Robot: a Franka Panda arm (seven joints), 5 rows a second.
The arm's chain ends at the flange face. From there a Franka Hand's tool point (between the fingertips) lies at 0.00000 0.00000 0.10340 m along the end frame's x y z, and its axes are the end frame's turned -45 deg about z.
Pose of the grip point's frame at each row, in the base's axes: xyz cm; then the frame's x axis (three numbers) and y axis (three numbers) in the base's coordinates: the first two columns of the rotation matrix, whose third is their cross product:
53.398 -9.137 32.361 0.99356 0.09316 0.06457 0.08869 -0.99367 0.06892
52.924 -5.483 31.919 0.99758 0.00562 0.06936 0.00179 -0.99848 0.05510
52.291 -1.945 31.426 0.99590 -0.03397 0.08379 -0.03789 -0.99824 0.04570
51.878 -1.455 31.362 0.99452 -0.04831 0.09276 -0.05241 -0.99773 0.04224
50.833 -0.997 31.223 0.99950 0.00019 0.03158 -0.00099 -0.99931 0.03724
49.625 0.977 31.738 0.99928 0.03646 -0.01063 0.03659 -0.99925 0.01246
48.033 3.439 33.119 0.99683 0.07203 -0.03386 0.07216 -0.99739 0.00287
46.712 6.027 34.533 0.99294 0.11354 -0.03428 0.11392 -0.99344 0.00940
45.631 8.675 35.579 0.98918 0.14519 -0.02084 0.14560 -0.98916 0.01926
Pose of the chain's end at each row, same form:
52.668 -8.488 42.655 0.76527 -0.63676 0.09439 -0.63984 -0.76850 0.00308
52.205 -4.916 42.218 0.70666 -0.70206 0.08801 -0.70413 -0.71001 -0.01008
51.442 -1.442 41.719 0.67742 -0.72988 0.09156 -0.73100 -0.68184 -0.02693
50.942 -0.970 41.648 0.66617 -0.73966 0.09546 -0.74029 -0.67134 -0.03572
50.507 -0.612 41.551 0.70605 -0.70648 0.04866 -0.70745 -0.70675 0.00400
49.730 1.110 42.077 0.73247 -0.68080 0.00129 -0.68072 -0.73236 0.01633
48.380 3.494 43.453 0.75589 -0.65433 -0.02191 -0.65384 -0.75619 0.02597
47.053 6.164 44.866 0.78267 -0.62218 -0.01759 -0.62156 -0.78275 0.03089
45.815 8.903 45.915 0.80241 -0.59678 -0.00112 -0.59650 -0.80211 0.02835

